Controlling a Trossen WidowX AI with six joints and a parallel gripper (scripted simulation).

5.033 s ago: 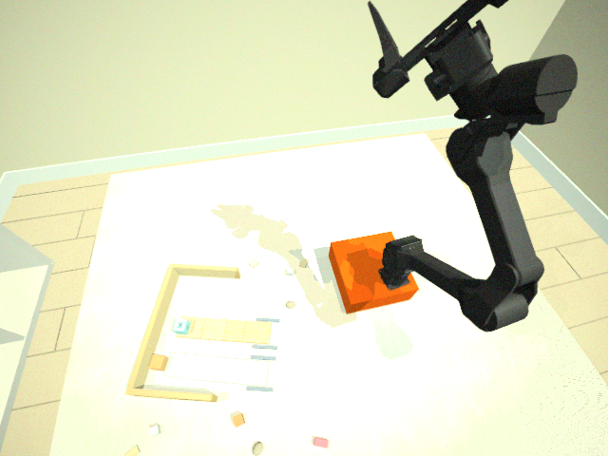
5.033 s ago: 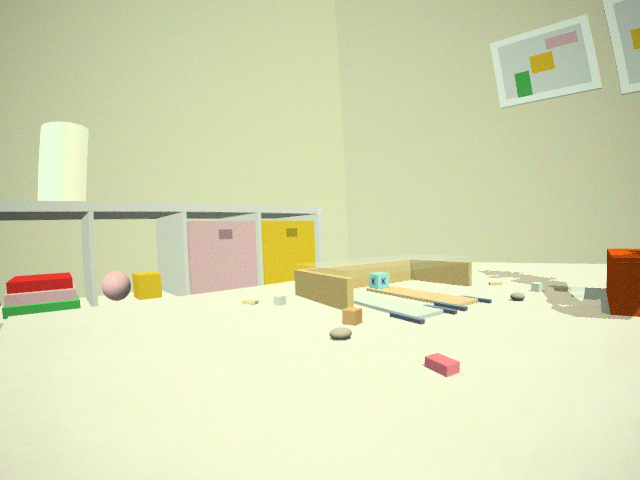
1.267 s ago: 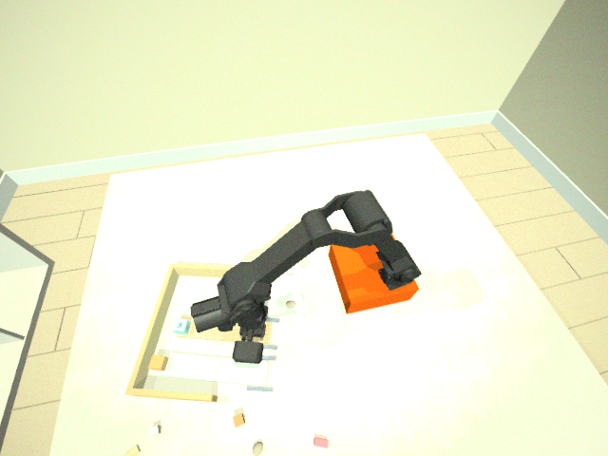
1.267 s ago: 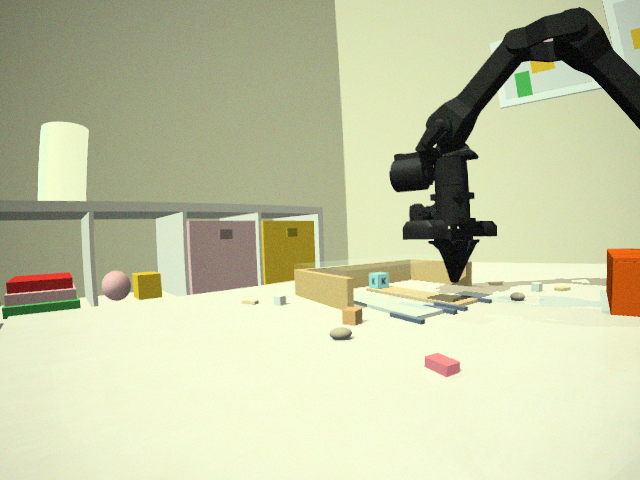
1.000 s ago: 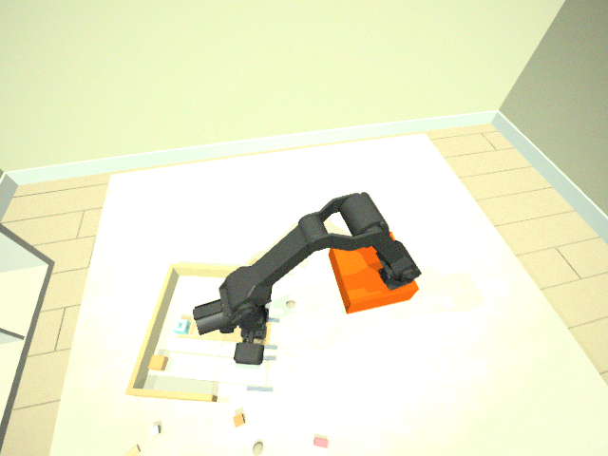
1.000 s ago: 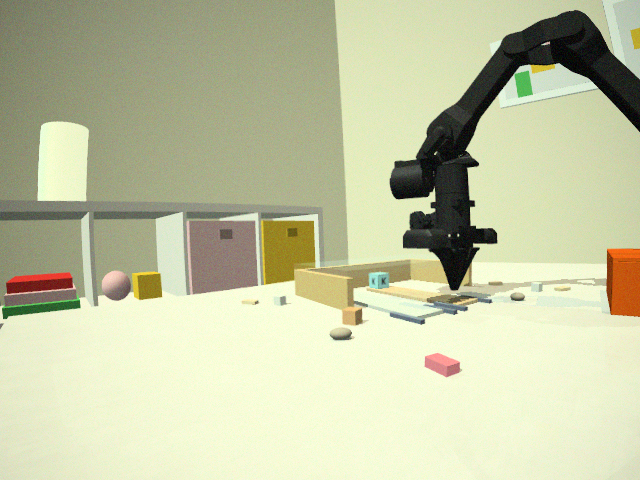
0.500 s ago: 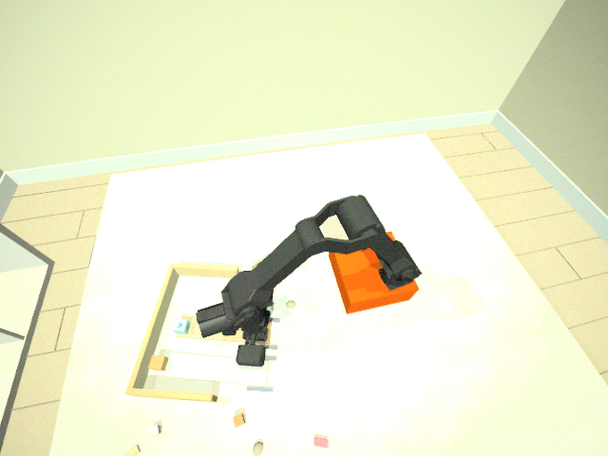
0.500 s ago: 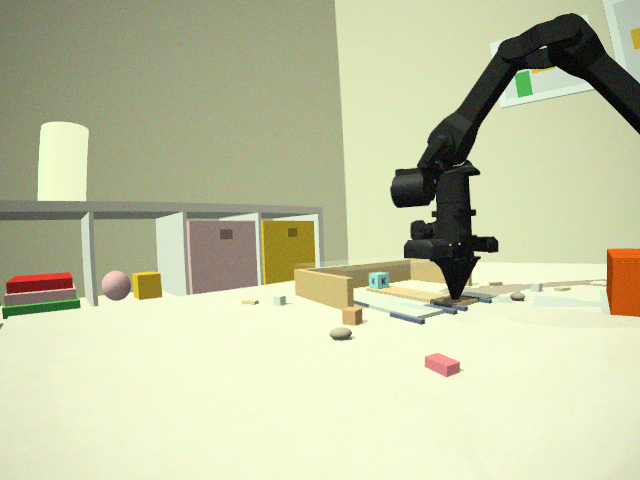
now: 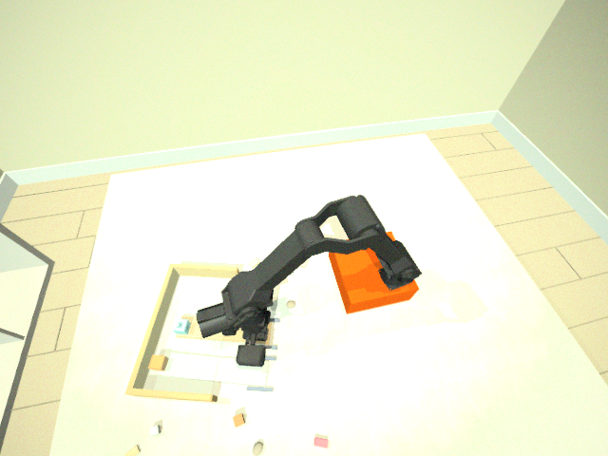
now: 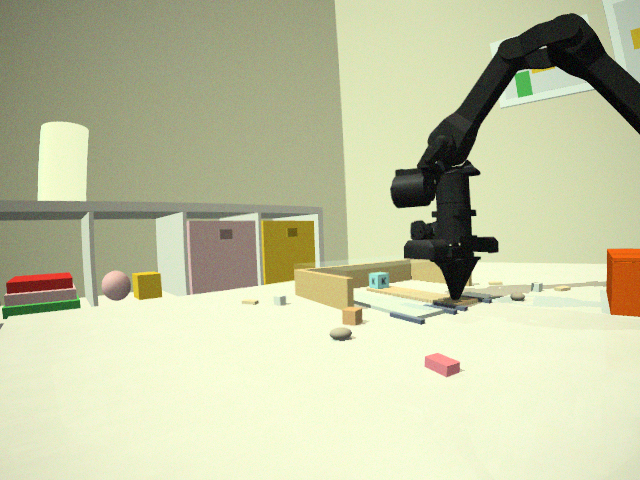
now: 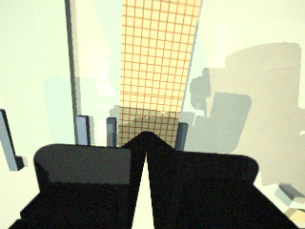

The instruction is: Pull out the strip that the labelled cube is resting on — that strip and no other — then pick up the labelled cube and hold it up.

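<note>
Now: the cube 18 cm ahead of my gripper tip, 8 cm to the right of it and 1 cm above it.
</note>
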